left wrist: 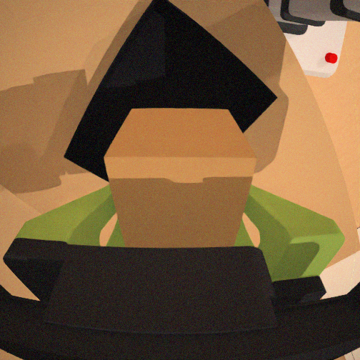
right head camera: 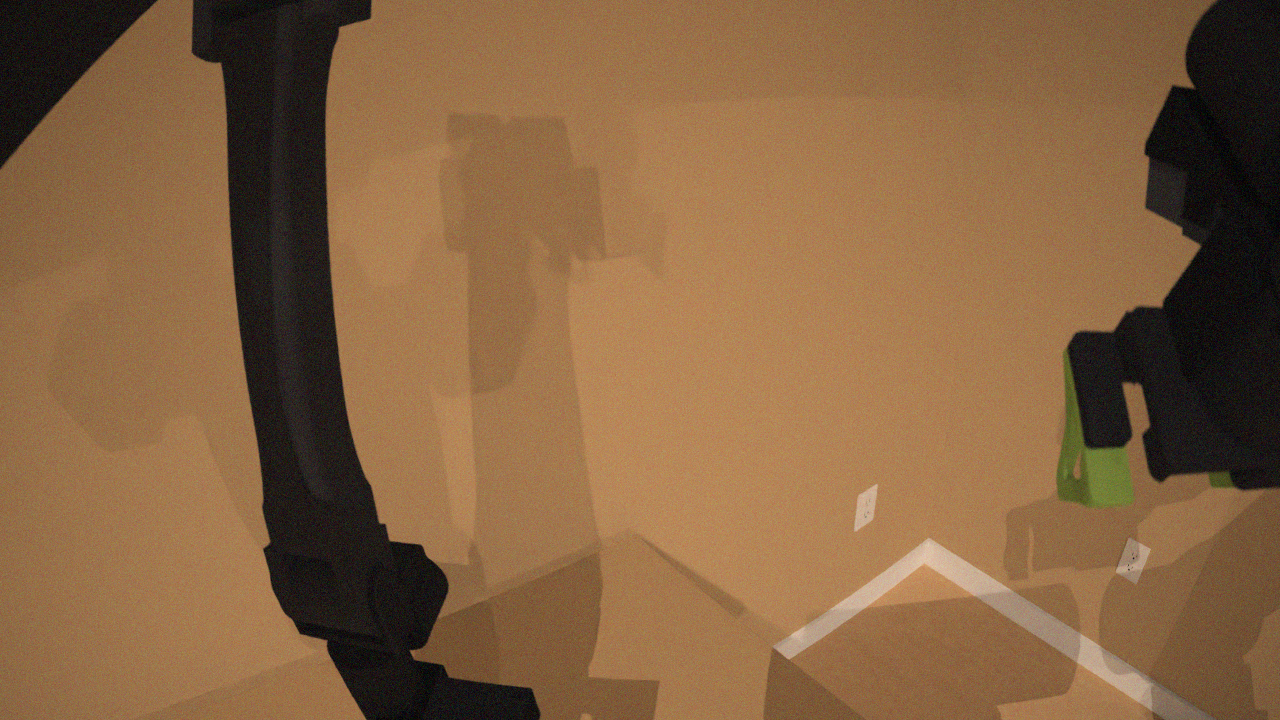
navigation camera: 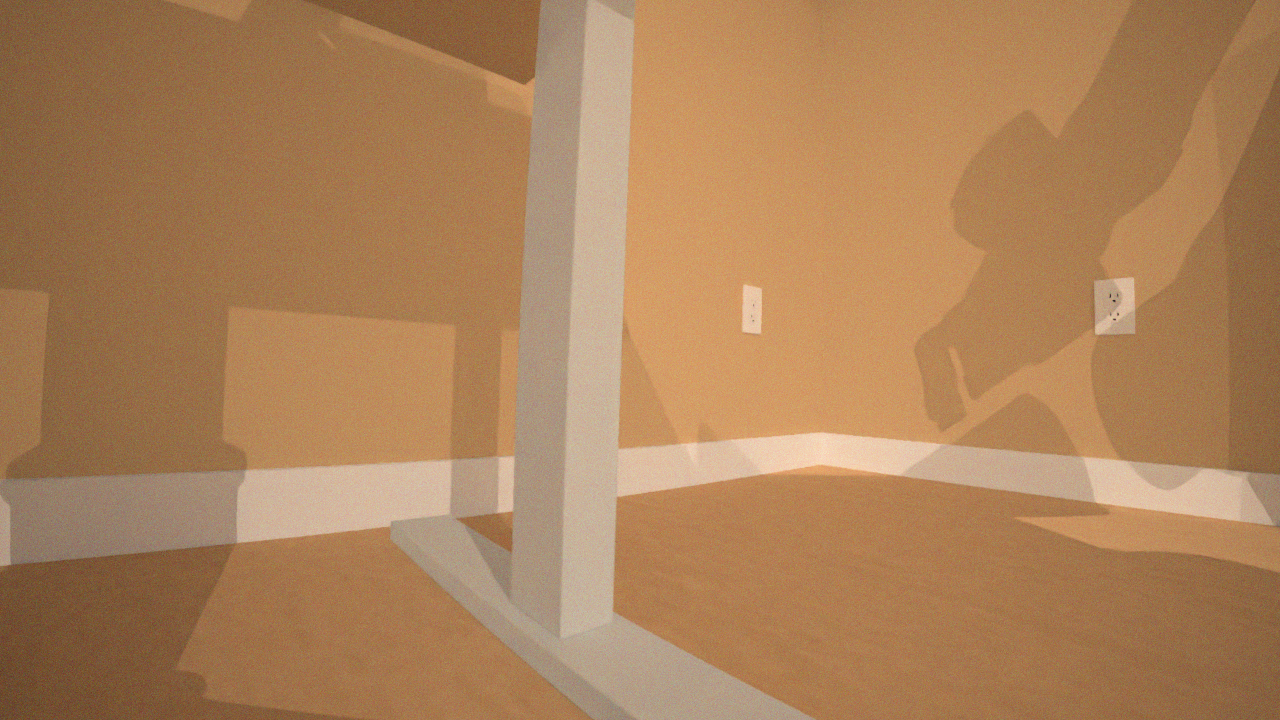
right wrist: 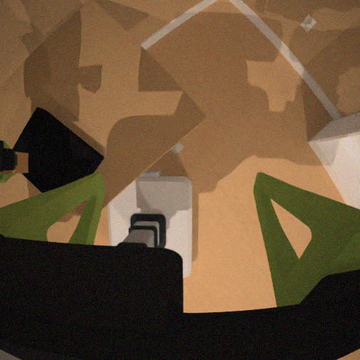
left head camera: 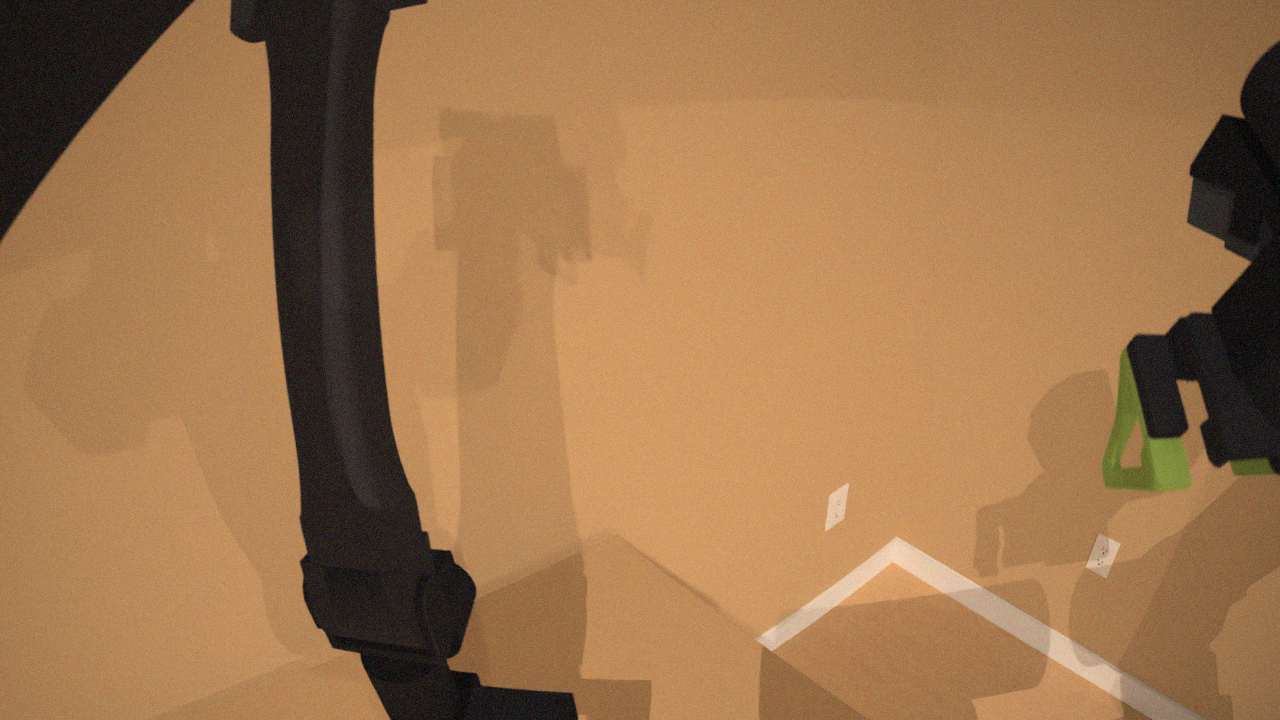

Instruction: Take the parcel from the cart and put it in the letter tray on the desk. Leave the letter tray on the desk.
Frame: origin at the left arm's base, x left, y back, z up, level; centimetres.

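Seen in the pictures: right gripper, fingertip midpoint: (right head camera: 1138, 480) (left head camera: 1172, 469).
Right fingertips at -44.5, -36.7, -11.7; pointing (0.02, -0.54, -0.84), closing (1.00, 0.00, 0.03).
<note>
A point is followed by its place in that frame, as x, y, z.
The brown parcel (left wrist: 180, 135) (right wrist: 22, 162) is held in my left gripper (left wrist: 179, 179) (right wrist: 12, 161), which is shut on it. The black letter tray (left wrist: 200, 65) (right wrist: 62, 150) lies on the desk (left wrist: 310, 145) (right wrist: 160, 102) (left head camera: 662, 626) @(-12.4, -91.4, -78.4). In the left wrist view the parcel overlaps the tray's lower part and hides it; its height above the tray cannot be told. The tray does not show in the head views, where the left gripper is also out of view. My right gripper (right wrist: 178, 180) (left head camera: 1208, 474) @(-44.5, -36.7, -11.7) (right head camera: 1168, 488) @(-44.5, -36.7, -11.7) is open and empty. The cart does not show.
The desk's pale leg (navigation camera: 572, 313) @(-18.4, -72.1, -123.6) stands close in front in the navigation camera view, on a foot bar (navigation camera: 662, 662). The robot's white base (left wrist: 320, 55) (right wrist: 175, 200) is near the desk edge. A white shelf unit (right wrist: 325, 140) stands at the right. Walls rise behind the desk.
</note>
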